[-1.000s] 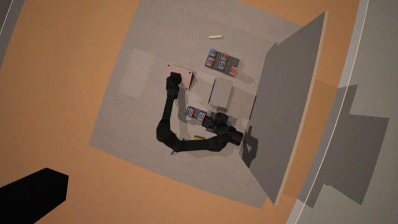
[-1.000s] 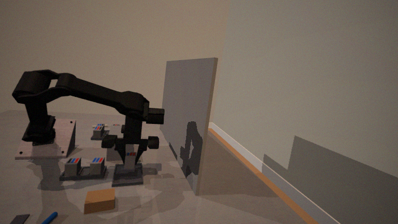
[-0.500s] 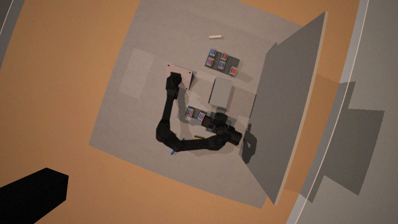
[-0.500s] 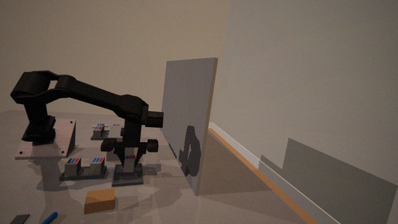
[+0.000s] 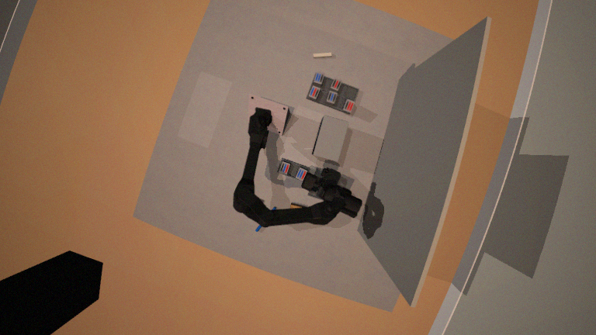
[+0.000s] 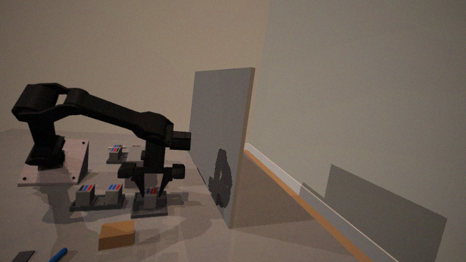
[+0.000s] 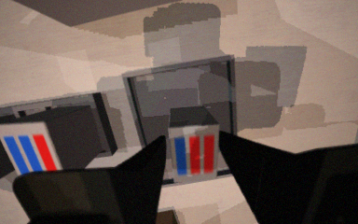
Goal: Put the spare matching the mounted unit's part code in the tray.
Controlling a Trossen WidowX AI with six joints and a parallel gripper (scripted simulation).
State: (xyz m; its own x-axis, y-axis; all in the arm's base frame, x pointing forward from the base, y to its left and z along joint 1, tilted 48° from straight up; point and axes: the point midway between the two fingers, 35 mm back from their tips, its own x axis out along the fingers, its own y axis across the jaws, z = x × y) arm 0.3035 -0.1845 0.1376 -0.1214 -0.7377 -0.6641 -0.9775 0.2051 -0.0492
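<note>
My gripper tip is 2 cm above the shallow grey tray. From my gripper tip the other things lie so: blue pen: 21 cm behind, 21 cm to the right, 2 cm below; then tall black panel: 22 cm ahead, 18 cm to the left, 20 cm above.
</note>
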